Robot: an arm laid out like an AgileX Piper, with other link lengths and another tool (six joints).
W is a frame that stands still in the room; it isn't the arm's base.
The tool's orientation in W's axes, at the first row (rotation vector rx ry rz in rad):
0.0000 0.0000 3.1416
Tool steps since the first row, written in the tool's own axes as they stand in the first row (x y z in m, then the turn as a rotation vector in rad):
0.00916 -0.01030 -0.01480 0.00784 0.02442 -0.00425
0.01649 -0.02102 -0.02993 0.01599 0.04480 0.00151
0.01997 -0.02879 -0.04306 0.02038 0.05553 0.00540
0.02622 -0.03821 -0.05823 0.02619 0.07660 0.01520
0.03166 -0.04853 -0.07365 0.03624 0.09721 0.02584
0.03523 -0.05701 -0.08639 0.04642 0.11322 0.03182
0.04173 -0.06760 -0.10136 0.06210 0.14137 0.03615
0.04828 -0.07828 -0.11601 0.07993 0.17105 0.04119
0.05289 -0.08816 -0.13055 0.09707 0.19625 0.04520
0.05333 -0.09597 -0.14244 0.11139 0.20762 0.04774
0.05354 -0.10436 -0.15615 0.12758 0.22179 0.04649
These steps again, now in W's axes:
-0.00916 0.01030 -0.01480 -0.00784 -0.02442 -0.00425
-0.01649 0.02102 -0.02993 -0.01599 -0.04480 0.00151
-0.01997 0.02879 -0.04306 -0.02038 -0.05553 0.00540
-0.02622 0.03821 -0.05823 -0.02619 -0.07660 0.01520
-0.03166 0.04853 -0.07365 -0.03624 -0.09721 0.02584
-0.03523 0.05701 -0.08639 -0.04642 -0.11322 0.03182
-0.04173 0.06760 -0.10136 -0.06210 -0.14137 0.03615
-0.04828 0.07828 -0.11601 -0.07993 -0.17105 0.04119
-0.05289 0.08816 -0.13055 -0.09707 -0.19625 0.04520
-0.05333 0.09597 -0.14244 -0.11139 -0.20762 0.04774
-0.05354 0.10436 -0.15615 -0.12758 -0.22179 0.04649

